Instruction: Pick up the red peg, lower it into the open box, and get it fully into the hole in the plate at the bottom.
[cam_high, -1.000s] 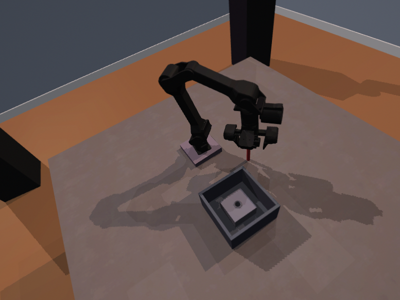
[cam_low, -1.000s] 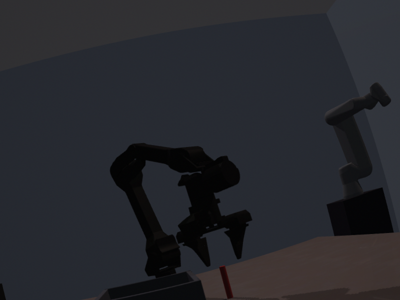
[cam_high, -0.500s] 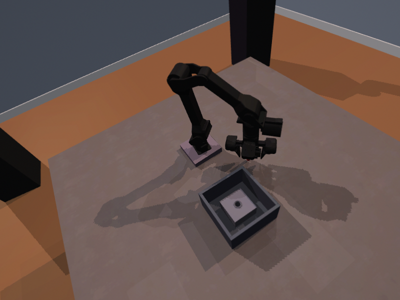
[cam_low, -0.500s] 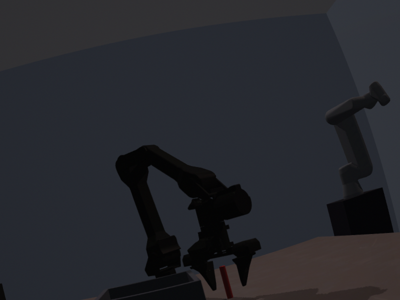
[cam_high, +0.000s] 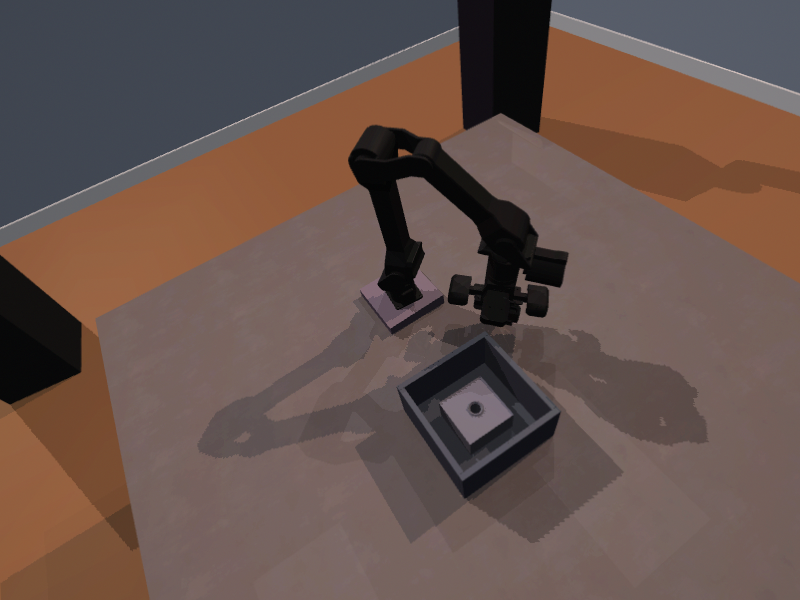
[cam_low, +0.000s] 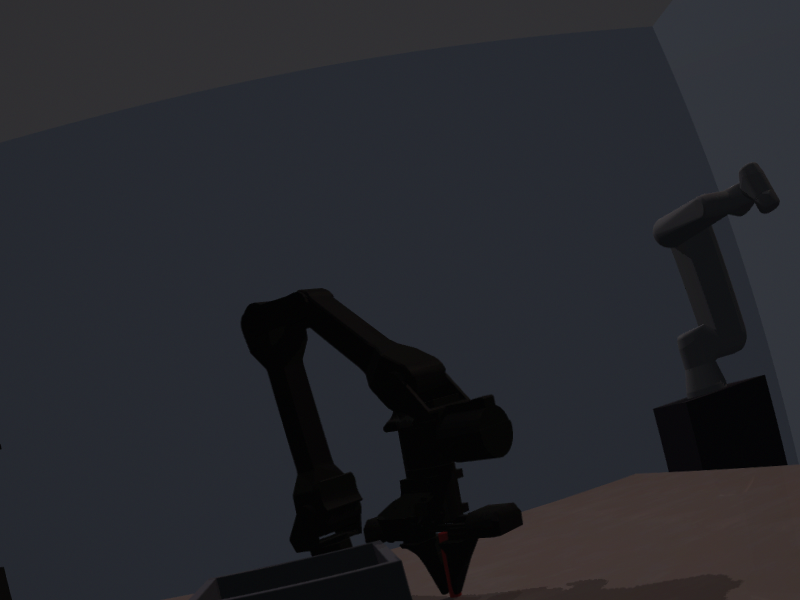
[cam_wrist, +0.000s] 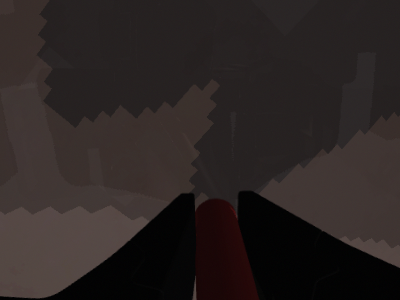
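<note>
Right now my gripper tip is 170 mm short of the grey plate, 150 mm to the left of it and 40 mm below it. The rest, counted from my gripper tip: dark box (170 mm ahead, 150 mm to the right, 20 mm above); then red peg (10 mm to the left, 30 mm above).
</note>
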